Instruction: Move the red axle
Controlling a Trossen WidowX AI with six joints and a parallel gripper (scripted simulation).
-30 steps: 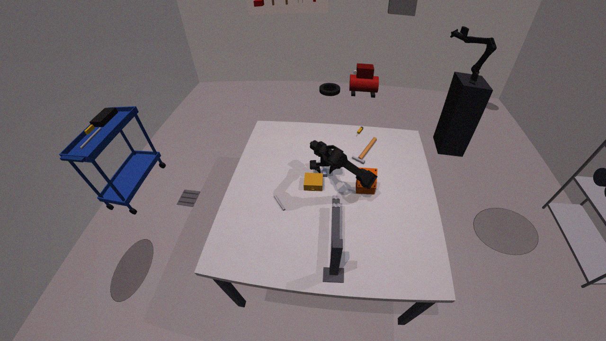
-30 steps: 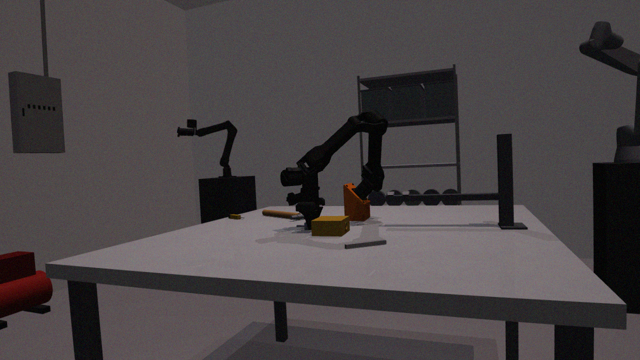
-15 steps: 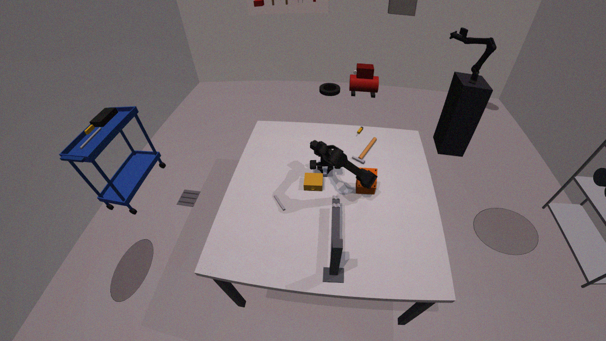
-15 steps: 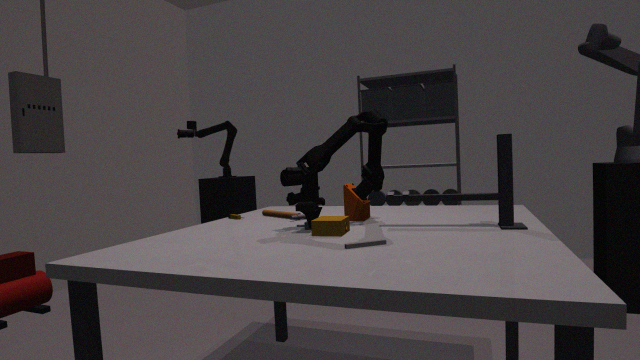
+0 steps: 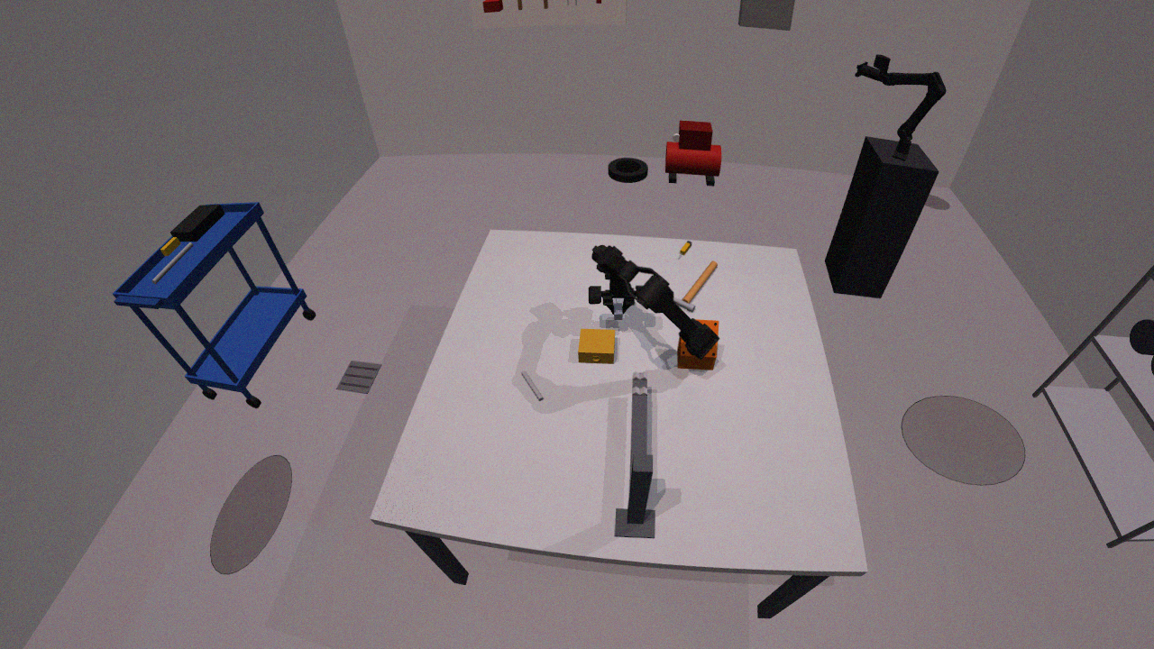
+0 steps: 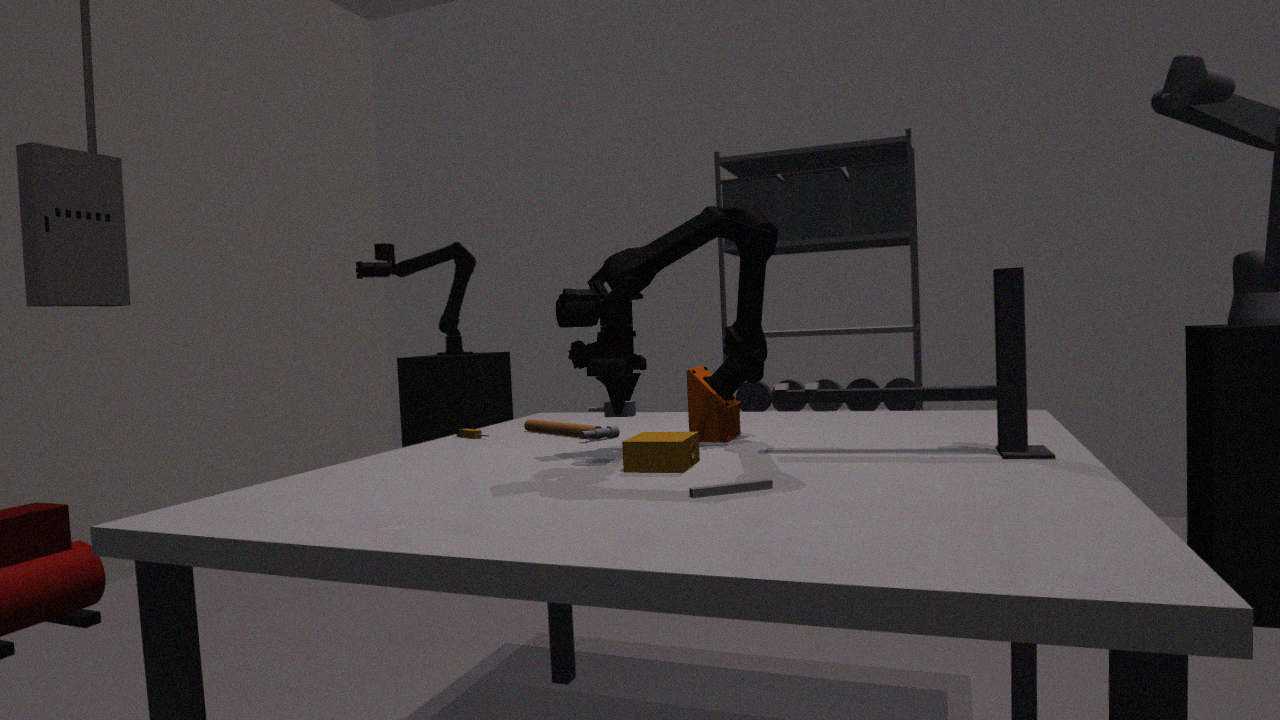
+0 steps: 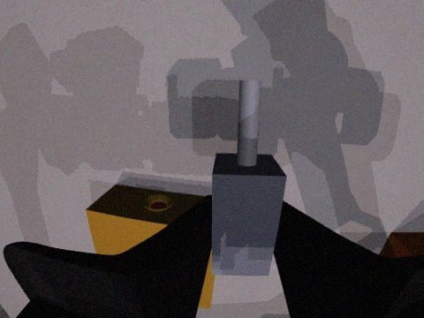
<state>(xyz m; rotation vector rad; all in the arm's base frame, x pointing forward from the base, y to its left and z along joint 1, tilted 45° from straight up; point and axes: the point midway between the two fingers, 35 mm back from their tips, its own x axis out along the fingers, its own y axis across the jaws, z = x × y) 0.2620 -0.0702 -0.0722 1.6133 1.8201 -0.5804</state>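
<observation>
The yellow beam is 5 cm ahead of my gripper tip, 10 cm to the left of it and 6 cm below it. From my gripper tip the other things lie so: flat grey bar 23 cm ahead, 27 cm to the left, 8 cm below; then small grey block 2 cm to the right, 1 cm above.
</observation>
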